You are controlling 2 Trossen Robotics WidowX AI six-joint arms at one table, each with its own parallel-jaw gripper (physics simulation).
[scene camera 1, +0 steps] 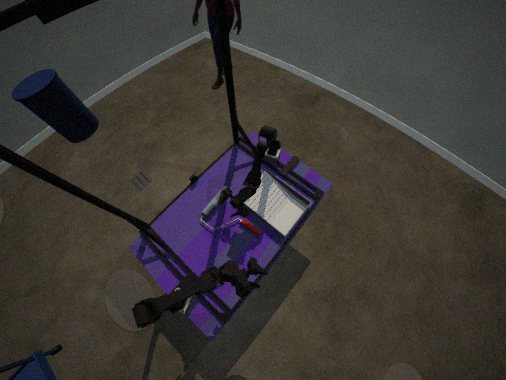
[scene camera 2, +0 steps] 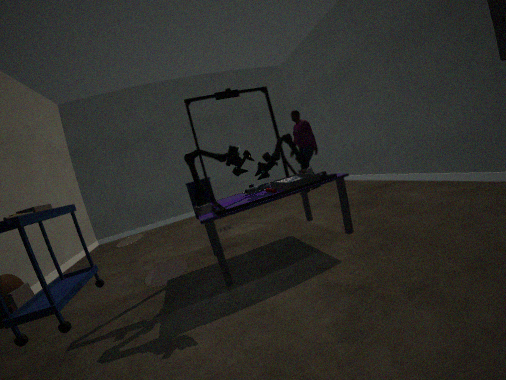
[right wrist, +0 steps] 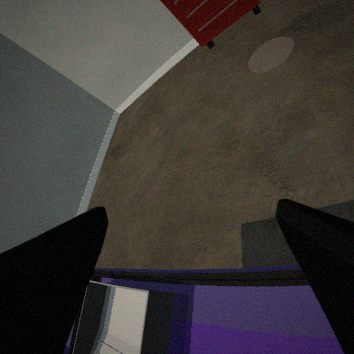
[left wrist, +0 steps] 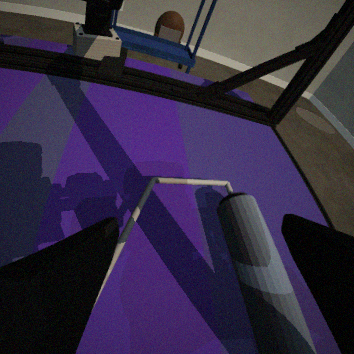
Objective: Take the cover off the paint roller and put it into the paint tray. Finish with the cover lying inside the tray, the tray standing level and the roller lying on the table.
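Scene:
In the robot's scene, a white paint tray [scene camera 1: 279, 206] sits 1190 mm from the lens.

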